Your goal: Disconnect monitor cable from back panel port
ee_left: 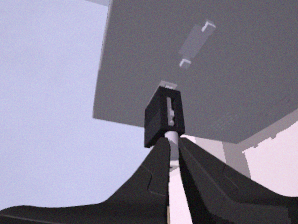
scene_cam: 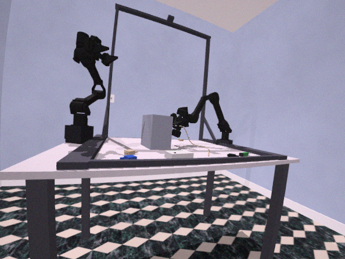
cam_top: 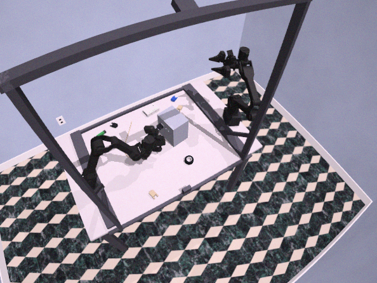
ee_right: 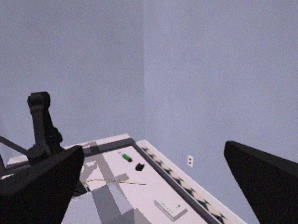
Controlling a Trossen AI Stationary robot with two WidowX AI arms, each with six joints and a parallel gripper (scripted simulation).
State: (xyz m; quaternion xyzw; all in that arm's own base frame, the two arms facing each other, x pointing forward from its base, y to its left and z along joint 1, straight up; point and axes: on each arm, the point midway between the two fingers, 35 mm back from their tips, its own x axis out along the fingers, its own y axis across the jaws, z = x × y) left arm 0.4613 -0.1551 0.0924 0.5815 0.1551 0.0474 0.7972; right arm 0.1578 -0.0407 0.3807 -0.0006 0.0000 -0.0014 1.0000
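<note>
Now: the grey box 30 mm ahead of my left hand, 130 mm to the right of it and 50 mm below it.
</note>
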